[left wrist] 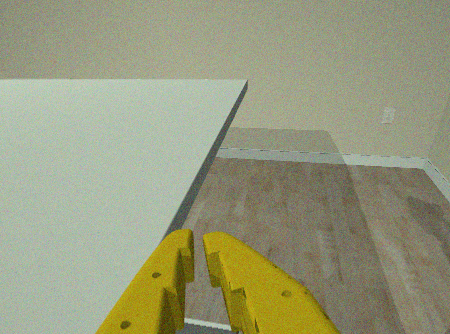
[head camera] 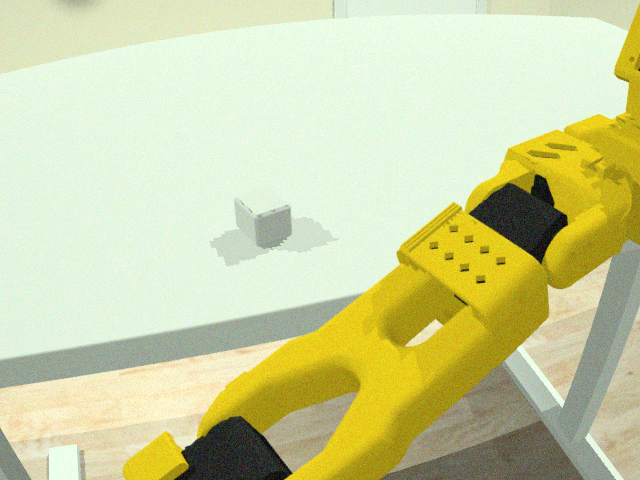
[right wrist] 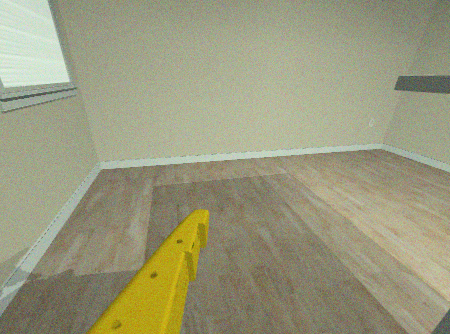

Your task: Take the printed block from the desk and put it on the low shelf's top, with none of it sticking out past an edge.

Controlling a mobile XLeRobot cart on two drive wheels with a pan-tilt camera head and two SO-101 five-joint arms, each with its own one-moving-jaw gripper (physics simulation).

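Frame: origin at the left arm's base, x left, y ahead, z down, level; centimetres.
Where they show: left end effector, tool point: [left wrist: 192, 247]; right end effector, tool point: [right wrist: 207, 223].
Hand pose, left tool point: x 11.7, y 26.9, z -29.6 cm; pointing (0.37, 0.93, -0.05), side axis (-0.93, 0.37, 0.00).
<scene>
Things, the pixels of their top centre, and the offset from my left tool point. "spot": a spot on its surface instead. Level surfaces: height alone.
- printed block, middle of its top: [head camera: 261, 200] dx +13.5, dy -23.2, dz +9.5 cm
- white desk, its level: dz +12.1 cm
- grey desk leg, surface spot: [head camera: 602, 341] spot: dx +50.8, dy +48.0, dz +72.1 cm
The printed block [head camera: 273, 227] is a small pale grey block, upright on the white desk [head camera: 129, 155] [left wrist: 100, 165], left of my left arm in the head view. My left gripper [left wrist: 198, 234] is shut and empty, its tips nearly together near the desk's side edge in the left wrist view. In the head view the gripper itself is out of the picture, past the right side, well away from the block. My right gripper [right wrist: 201, 222] shows one notched jaw, so it is fully open, with floor beyond it. I cannot make out the low shelf in any view.
My yellow left arm [head camera: 382, 335] crosses the desk's front edge [head camera: 155, 338]. A grey desk leg [head camera: 602, 341] stands at the right. In the right wrist view are a window [right wrist: 32, 45], a wall [right wrist: 225, 90] and a dark slab [right wrist: 425, 84] at the right side.
</scene>
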